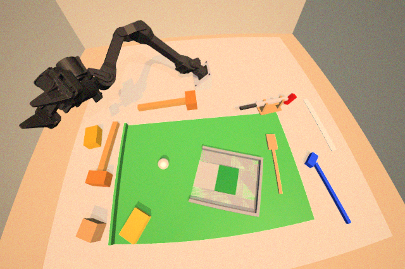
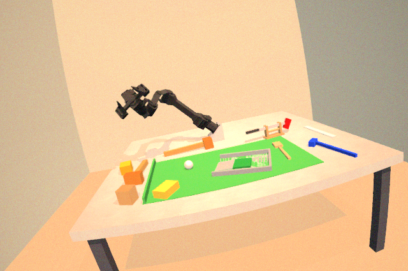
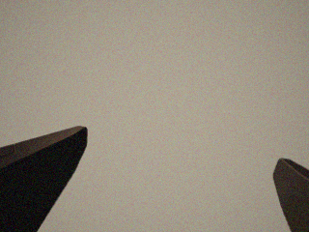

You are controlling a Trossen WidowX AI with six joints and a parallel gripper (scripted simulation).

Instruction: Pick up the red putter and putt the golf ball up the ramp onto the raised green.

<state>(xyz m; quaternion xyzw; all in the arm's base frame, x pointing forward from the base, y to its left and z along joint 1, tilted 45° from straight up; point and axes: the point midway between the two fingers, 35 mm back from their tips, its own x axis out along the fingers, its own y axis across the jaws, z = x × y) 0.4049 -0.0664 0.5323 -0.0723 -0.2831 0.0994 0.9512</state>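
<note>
Right now my gripper tip is 22 cm past the red putter, 72 cm to the right of it and 35 cm above it. Round my gripper tip: wooden rack: 22 cm behind, 73 cm to the left, 37 cm below; blue putter: 18 cm ahead, 85 cm to the left, 39 cm below; white golf ball: 22 cm to the left, 38 cm below.
</note>
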